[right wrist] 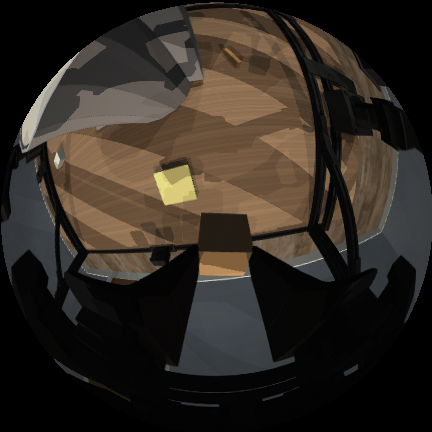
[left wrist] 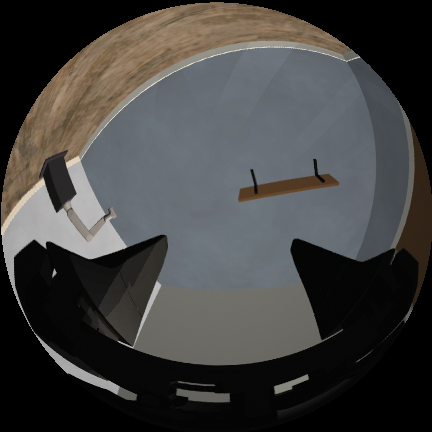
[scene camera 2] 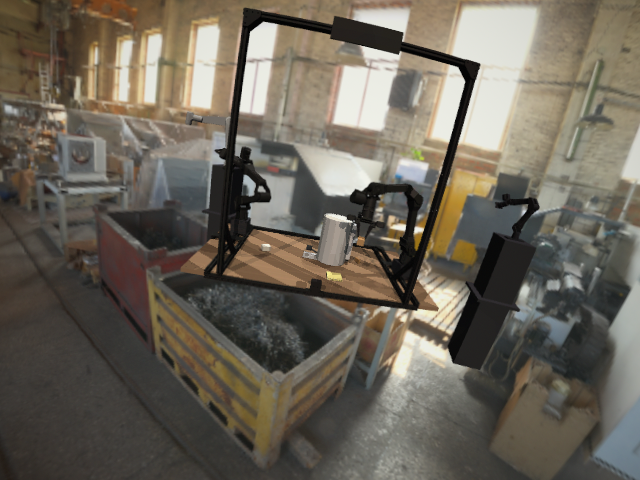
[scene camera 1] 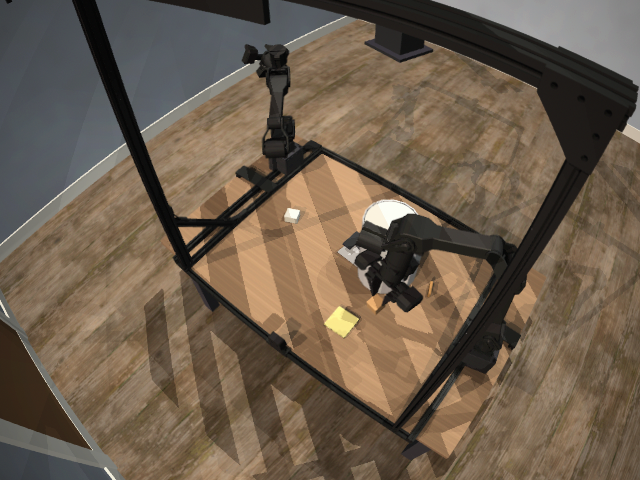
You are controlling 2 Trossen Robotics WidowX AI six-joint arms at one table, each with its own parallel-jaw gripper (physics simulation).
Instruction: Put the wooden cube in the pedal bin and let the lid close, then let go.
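Places are measured from the left arm's base along level axes (x left, y back, z up), in centimetres.
Pixels of known places: left gripper, fingertip midpoint: (left wrist: pixel 232 244) (scene camera 2: pixel 218 153) (scene camera 1: pixel 255 45); right gripper, fingertip midpoint: (right wrist: pixel 224 251) (scene camera 2: pixel 361 238) (scene camera 1: pixel 378 300); left arm's base, origin of the base link: (scene camera 2: pixel 241 218); right arm's base, origin of the base link: (right wrist: pixel 360 113) (scene camera 2: pixel 404 262) (scene camera 1: pixel 485 344).
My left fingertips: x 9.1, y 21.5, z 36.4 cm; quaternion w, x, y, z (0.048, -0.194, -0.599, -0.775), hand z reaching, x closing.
Observation:
For each thing: its middle in the pictures, then the offset to it from my left fingertips.
- wooden cube, body centre: (right wrist: pixel 222 245) (scene camera 1: pixel 376 304) (scene camera 2: pixel 360 241) dz -25.8, dx -46.1, dy -90.0 cm
- pedal bin, body centre: (right wrist: pixel 116 72) (scene camera 1: pixel 387 248) (scene camera 2: pixel 334 239) dz -34.0, dx -24.8, dy -79.4 cm
- yellow pad, body centre: (right wrist: pixel 175 184) (scene camera 1: pixel 341 322) (scene camera 2: pixel 334 276) dz -46.3, dx -47.7, dy -80.7 cm
- small white block, body centre: (scene camera 1: pixel 292 216) (right wrist: pixel 59 158) (scene camera 2: pixel 265 247) dz -45.4, dx -27.2, dy -41.7 cm
- small orange stick, body centre: (right wrist: pixel 231 56) (scene camera 1: pixel 430 289) dz -45.6, dx -21.2, dy -95.9 cm
The wooden cube (scene camera 1: pixel 374 303) (scene camera 2: pixel 360 240) (right wrist: pixel 225 235) is held in the air between the fingers of my right gripper (right wrist: pixel 224 251), beside the pedal bin. In the right wrist view its near face is dark and its lower face light brown. The pedal bin (scene camera 1: pixel 388 212) (scene camera 2: pixel 333 241) (right wrist: pixel 115 95) is a tall grey-white cylinder standing upright; its white top looks closed. My right arm hides part of it in scene camera 1. Its light pedal (scene camera 1: pixel 347 251) (scene camera 2: pixel 310 254) sticks out low at the side. My left gripper (left wrist: pixel 232 244) is open and empty, raised high away from the bin.
A yellow pad (scene camera 1: pixel 341 321) (scene camera 2: pixel 333 275) (right wrist: pixel 176 185) lies near the front table edge. A small white block (scene camera 1: pixel 292 215) (scene camera 2: pixel 265 247) (right wrist: pixel 59 158) sits toward the left arm. A small orange stick (scene camera 1: pixel 430 287) (right wrist: pixel 232 56) lies right of the bin. Black frame rails border the table.

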